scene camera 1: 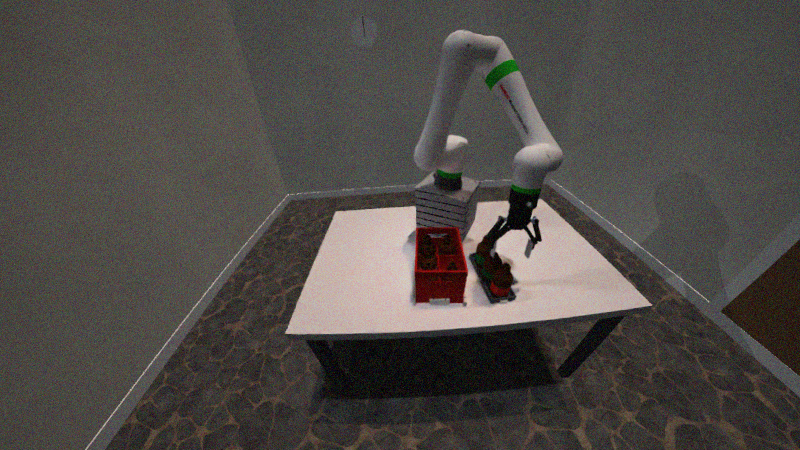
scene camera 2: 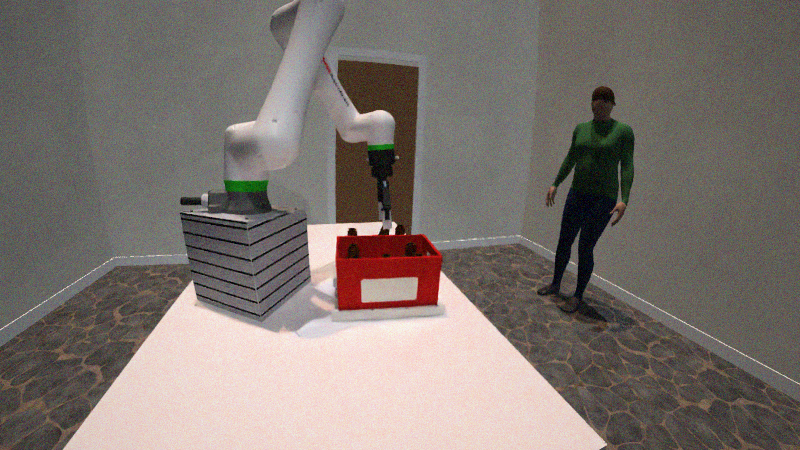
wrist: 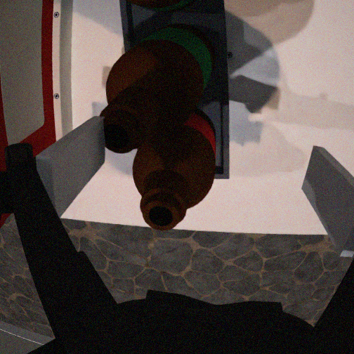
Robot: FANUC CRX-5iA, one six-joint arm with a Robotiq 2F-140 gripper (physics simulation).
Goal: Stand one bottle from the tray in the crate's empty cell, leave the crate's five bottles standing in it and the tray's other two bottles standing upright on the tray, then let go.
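Pixels of known places: gripper, fingertip midpoint: [scene camera 1: 509,255] [scene camera 2: 385,223]; arm's base at its link origin: [scene camera 1: 448,184] [scene camera 2: 246,210].
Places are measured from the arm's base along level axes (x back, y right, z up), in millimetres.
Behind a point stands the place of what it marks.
Note:
The red crate [scene camera 1: 440,286] {y 181, x -514, z -167 mm} [scene camera 2: 388,284] {y 242, x -358, z -163 mm} holds brown bottles; the right-column middle cell looks empty in scene camera 1. The dark tray [scene camera 1: 484,283] {y -21, x -477, z -240 mm} [wrist: 224,150] right of it holds three brown bottles. The front bottle with a red band [scene camera 1: 499,288] {y -45, x -547, z -198 mm} [wrist: 175,170] stands near the tray's end. The middle green-banded bottle [wrist: 155,80] appears to lean toward it; whether they touch is unclear. The rear bottle [scene camera 1: 483,247] {y -55, x -359, z -148 mm} is largely out of the wrist view. My gripper [scene camera 1: 512,247] {y -104, x -474, z -105 mm} [scene camera 2: 385,221] {y -104, x -474, z -105 mm} [wrist: 208,152] is open and empty, its left finger beside the middle bottle's mouth, possibly touching.
The white table [scene camera 1: 358,279] {y 506, x -325, z -265 mm} [scene camera 2: 346,386] {y 457, x -188, z -265 mm} carries the striped robot pedestal [scene camera 1: 441,209] {y 65, x -109, z -83 mm} [scene camera 2: 246,263] {y 169, x -5, z -95 mm} behind the crate. The crate's wall stands close to the left finger's side. A person in a green top [scene camera 2: 601,156] stands on the floor beyond the table.

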